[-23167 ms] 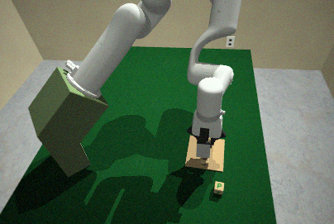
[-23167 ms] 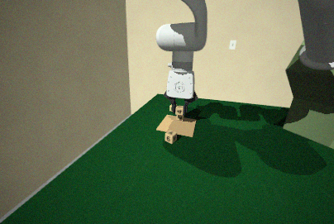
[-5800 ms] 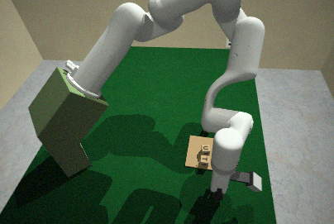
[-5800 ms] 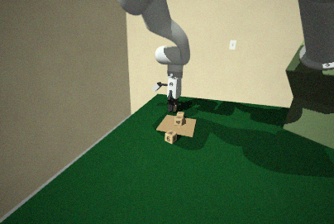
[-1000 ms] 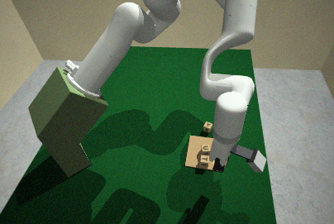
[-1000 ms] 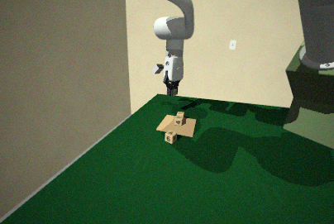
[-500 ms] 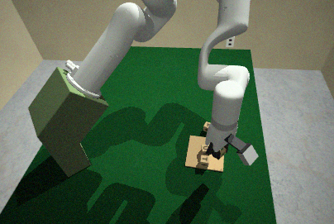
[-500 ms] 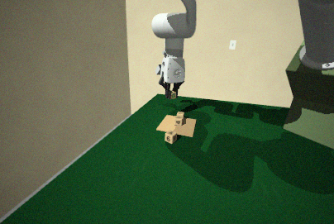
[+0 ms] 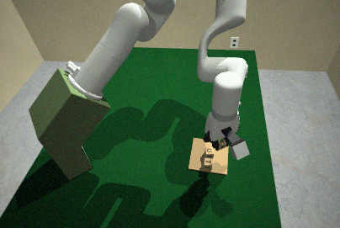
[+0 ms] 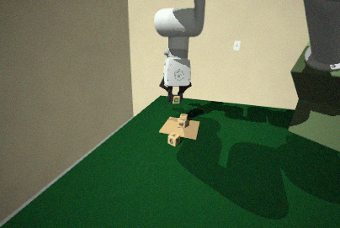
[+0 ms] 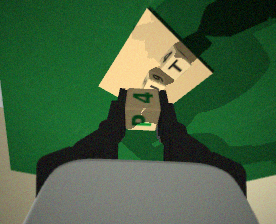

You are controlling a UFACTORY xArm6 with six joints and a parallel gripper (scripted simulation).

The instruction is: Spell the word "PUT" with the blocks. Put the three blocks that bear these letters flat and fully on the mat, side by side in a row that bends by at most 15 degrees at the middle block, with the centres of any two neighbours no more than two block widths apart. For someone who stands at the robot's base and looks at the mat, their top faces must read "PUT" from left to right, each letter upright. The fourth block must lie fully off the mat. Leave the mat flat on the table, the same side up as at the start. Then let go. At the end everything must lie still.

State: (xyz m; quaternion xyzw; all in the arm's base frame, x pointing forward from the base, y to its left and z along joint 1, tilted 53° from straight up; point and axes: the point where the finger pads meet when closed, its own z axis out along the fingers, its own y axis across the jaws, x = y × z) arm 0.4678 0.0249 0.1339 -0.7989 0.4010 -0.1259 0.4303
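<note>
Right now my hand is 4 cm past the mat, 1 cm to the right of it and 12 cm above it. The rest, counted from my hand: P block 1 cm below.
</note>
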